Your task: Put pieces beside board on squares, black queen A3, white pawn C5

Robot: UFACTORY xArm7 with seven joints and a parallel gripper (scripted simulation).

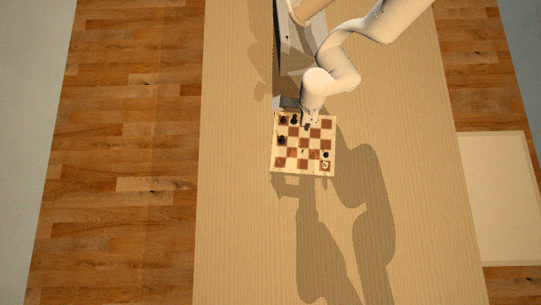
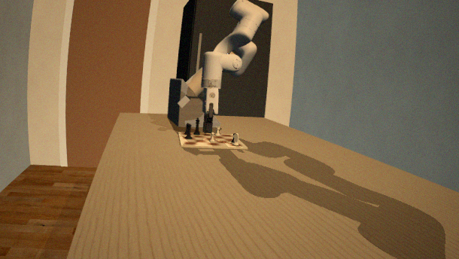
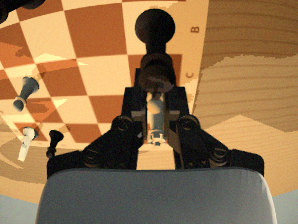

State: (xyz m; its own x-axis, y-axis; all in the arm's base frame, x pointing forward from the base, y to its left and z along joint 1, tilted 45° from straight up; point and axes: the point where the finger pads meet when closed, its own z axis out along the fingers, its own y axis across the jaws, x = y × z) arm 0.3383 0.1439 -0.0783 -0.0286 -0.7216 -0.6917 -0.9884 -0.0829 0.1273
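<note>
Right now my hand is 8 cm short of the chessboard and 3 cm above it. Round my hand: black pawn 12 cm ahead, 8 cm to the left, 2 cm below.
</note>
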